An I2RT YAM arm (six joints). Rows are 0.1 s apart.
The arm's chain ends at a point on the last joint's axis. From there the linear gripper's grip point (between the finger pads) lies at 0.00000 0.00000 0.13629 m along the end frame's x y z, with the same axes.
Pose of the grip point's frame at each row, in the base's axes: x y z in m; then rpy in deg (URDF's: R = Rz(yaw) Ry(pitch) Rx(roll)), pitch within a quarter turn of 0, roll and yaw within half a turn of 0:
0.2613 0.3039 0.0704 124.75 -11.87 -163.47
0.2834 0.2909 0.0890 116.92 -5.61 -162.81
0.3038 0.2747 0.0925 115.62 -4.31 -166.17
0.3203 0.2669 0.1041 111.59 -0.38 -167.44
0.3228 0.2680 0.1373 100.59 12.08 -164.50
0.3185 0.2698 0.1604 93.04 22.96 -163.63
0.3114 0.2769 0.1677 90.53 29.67 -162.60
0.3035 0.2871 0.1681 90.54 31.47 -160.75
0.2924 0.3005 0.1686 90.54 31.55 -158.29
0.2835 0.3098 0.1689 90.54 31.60 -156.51
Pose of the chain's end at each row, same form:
0.3085 0.2011 0.1464 124.75 -11.87 -163.47
0.3251 0.1766 0.1504 116.92 -5.61 -162.81
0.3375 0.1564 0.1513 115.62 -4.31 -166.17
0.3482 0.1433 0.1542 111.59 -0.38 -167.44
0.3536 0.1375 0.1618 100.59 12.08 -164.50
0.3542 0.1384 0.1671 93.04 22.96 -163.63
0.3516 0.1467 0.1688 90.53 29.67 -162.60
0.3478 0.1582 0.1692 90.54 31.47 -160.75
0.3422 0.1736 0.1697 90.54 31.55 -158.29
0.3372 0.1845 0.1700 90.54 31.60 -156.51

